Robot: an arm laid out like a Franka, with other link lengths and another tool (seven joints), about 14 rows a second.
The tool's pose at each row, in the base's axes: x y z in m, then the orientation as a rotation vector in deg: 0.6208, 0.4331, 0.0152, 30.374, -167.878, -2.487; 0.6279, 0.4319, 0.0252, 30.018, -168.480, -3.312; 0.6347, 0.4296, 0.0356, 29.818, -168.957, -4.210; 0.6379, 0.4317, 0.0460, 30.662, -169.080, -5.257; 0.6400, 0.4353, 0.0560, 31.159, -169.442, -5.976; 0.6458, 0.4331, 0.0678, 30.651, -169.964, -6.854; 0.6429, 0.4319, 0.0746, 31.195, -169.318, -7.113; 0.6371, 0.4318, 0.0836, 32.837, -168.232, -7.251; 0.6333, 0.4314, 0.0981, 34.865, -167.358, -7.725; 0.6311, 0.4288, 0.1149, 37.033, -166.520, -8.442
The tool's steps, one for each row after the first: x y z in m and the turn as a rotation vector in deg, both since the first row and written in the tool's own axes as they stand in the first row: -0.0046, -0.0030, -0.0110, -0.462, -0.640, 0.252; -0.0084, -0.0069, -0.0224, -0.977, -1.196, 0.383; -0.0105, -0.0054, -0.0332, -1.561, -1.596, -0.214; -0.0122, -0.0022, -0.0434, -1.915, -2.130, -0.540; -0.0149, -0.0056, -0.0560, -2.425, -2.689, -0.202; -0.0108, -0.0053, -0.0622, -2.667, -2.190, -0.639; -0.0040, -0.0029, -0.0702, -2.817, -1.432, -1.840; 0.0019, -0.0011, -0.0838, -3.105, -1.017, -3.296; 0.0075, -0.0019, -0.1000, -3.527, -0.731, -4.858
